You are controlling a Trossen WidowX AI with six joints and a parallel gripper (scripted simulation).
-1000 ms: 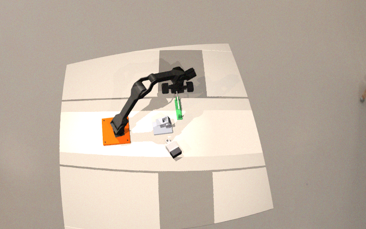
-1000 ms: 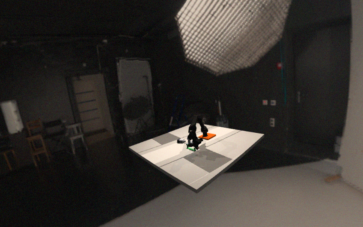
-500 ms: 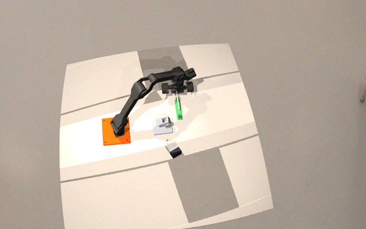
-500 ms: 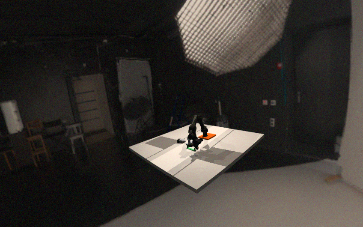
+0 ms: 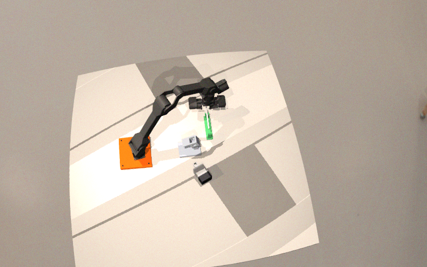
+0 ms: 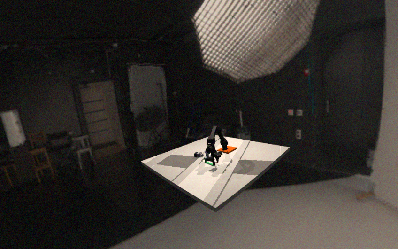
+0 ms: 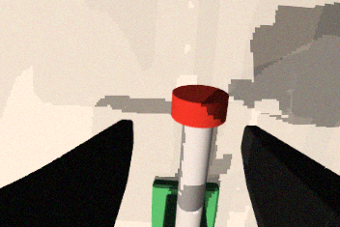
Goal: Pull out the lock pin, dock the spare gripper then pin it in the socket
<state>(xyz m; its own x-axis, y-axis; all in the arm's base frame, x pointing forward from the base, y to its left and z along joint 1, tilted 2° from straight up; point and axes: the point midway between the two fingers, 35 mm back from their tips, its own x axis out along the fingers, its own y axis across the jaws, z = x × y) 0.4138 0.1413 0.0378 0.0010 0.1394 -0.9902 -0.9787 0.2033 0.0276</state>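
My gripper tip is 2 cm past the green holder and 10 cm to the left of it. Also, from my gripper tip: grey mount 14 cm behind, 19 cm to the right, 3 cm above; then spare gripper 14 cm behind, 34 cm to the right.
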